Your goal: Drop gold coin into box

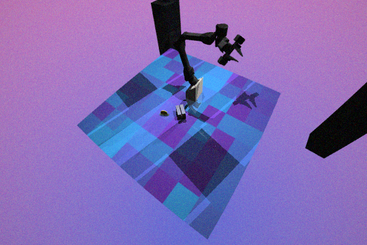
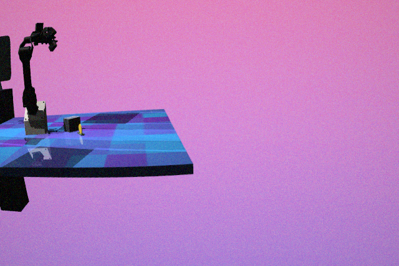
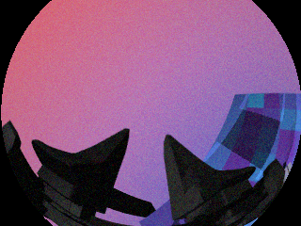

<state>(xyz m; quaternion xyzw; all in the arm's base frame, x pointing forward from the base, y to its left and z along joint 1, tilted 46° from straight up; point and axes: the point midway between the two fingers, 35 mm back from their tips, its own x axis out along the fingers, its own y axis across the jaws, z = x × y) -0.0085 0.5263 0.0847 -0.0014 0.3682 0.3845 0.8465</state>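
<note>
Right now the gold coin is 27 cm ahead of my gripper tip, 41 cm to the right of it and 54 cm below it.
</note>
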